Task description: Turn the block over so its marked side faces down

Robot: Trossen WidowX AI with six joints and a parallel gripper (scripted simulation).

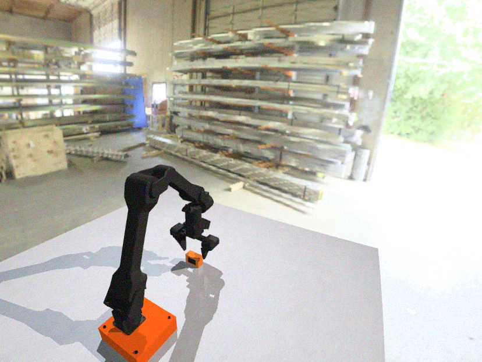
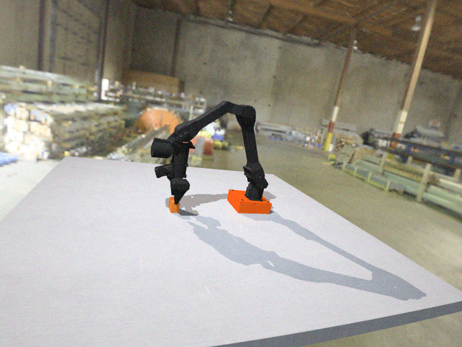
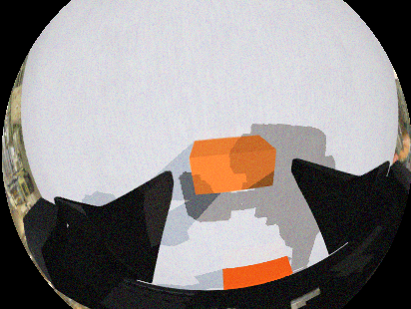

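Now: gripper tip 2 cm above the orange block and 1 cm past it.
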